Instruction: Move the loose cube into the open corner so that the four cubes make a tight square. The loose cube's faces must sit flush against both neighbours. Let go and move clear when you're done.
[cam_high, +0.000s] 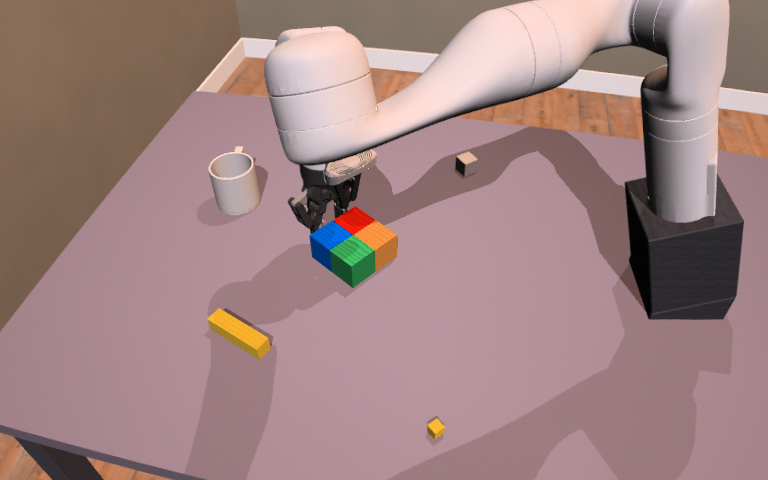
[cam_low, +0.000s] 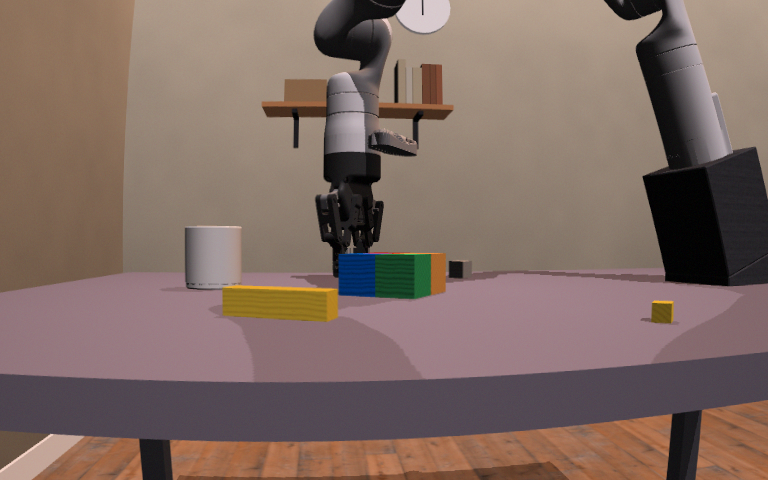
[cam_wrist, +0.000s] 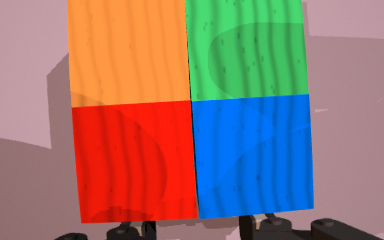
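My hand is 40 mm to the right of the blue cube, 20 mm past it and 10 mm above it. The rest, counted from my hand: orange cube 90 mm behind, 10 mm to the left, 10 mm below; green cube 70 mm behind, 50 mm to the left, 10 mm below; red cube 40 mm behind, 10 mm to the right, 10 mm below.
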